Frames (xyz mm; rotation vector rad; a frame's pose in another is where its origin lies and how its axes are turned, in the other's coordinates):
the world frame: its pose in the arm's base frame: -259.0 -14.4 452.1 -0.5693 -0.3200 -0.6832
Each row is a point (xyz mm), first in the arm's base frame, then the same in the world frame.
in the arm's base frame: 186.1 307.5 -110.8
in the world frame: -89.9 720.0 -303.6
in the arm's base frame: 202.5 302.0 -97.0
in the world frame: -68.8 722.1 -297.3
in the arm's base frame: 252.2 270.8 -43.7
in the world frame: 7.7 715.1 -277.6
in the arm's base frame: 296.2 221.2 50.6
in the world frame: 107.9 676.7 -235.3
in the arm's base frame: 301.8 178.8 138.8
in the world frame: 173.4 619.5 -190.1
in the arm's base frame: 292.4 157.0 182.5
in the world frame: 197.2 582.5 -167.0
